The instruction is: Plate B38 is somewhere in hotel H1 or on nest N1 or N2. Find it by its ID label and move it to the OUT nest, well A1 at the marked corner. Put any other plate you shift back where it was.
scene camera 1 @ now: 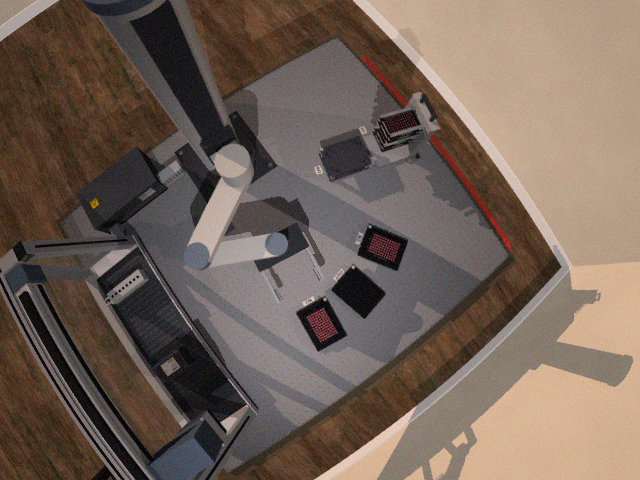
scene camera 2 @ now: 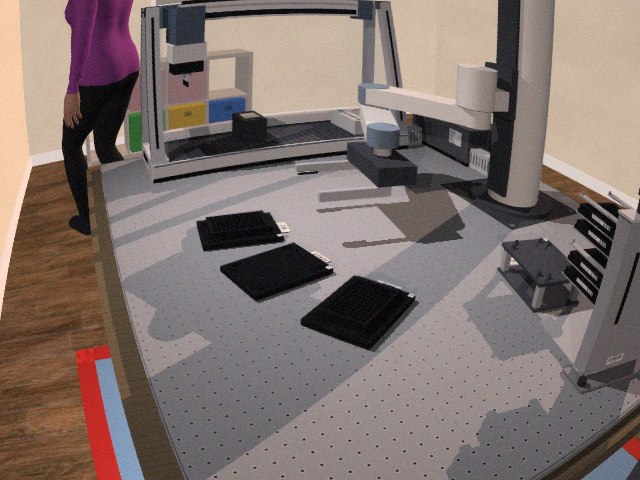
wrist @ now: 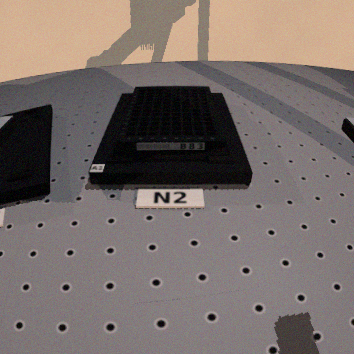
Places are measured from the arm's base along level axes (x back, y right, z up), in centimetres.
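Where they show: gripper, fingertip midpoint: [scene camera 1: 301, 290] [scene camera 2: 306, 181] [wrist: 179, 95]; arm's base at its link origin: [scene camera 2: 511, 203].
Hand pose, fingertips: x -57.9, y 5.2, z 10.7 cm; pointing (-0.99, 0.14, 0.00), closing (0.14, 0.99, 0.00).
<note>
Things, the pixels of their top centre, and the offset from my fingertips. "spot": a spot on its surface instead. Level surfaces: height alone.
- dark plate at its top centre: [wrist: 170, 107] [scene camera 2: 237, 221] [scene camera 1: 322, 325] dx -14.6, dy +1.4, dz -6.8 cm
- nest N2 at its top centre: [wrist: 171, 116] [scene camera 2: 237, 226] [scene camera 1: 321, 324] dx -14.6, dy +1.4, dz -7.8 cm
- OUT nest at its top centre: [scene camera 2: 275, 264] [scene camera 1: 359, 292] dx -13.2, dy -16.5, dz -7.8 cm
- Hotel H1 at a spot on its surface: [scene camera 2: 612, 310] spot: dx +17.6, dy -67.6, dz +3.3 cm
- dark top at its surface level: dz -3.5 cm
- gantry frame at a spot on its surface: [scene camera 2: 258, 166] spot: dx +3.3, dy +38.7, dz -9.3 cm
- dark box at a spot on its surface: [scene camera 1: 121, 188] spot: dx +67.8, dy +32.7, dz +2.1 cm
My gripper [scene camera 1: 299, 289] [scene camera 2: 308, 181] is open with nothing between its fingers, above the table on the arm side of nest N2. In the wrist view, a dark plate [wrist: 170, 115] sits on nest N2 [wrist: 170, 175]; its label reads B83. The marked A1 corner is at the nest's near left. The OUT nest [scene camera 1: 358, 290] [scene camera 2: 276, 269] [wrist: 25, 160] is bare, between the other two nests. Another plate [scene camera 1: 383, 247] [scene camera 2: 359, 304] sits on nest N1; its label is not readable here. Hotel H1 [scene camera 2: 612, 310] holds several stacked plates [scene camera 1: 400, 122] [scene camera 2: 594, 235] with unreadable labels.
A low stand with a dark top [scene camera 1: 344, 156] [scene camera 2: 540, 260] is beside the hotel. A gantry frame [scene camera 2: 258, 166] spans a dark deck along one table side. A dark box [scene camera 1: 121, 188] is near the arm's column [scene camera 2: 527, 103]. A person [scene camera 2: 105, 46] stands beyond the table.
</note>
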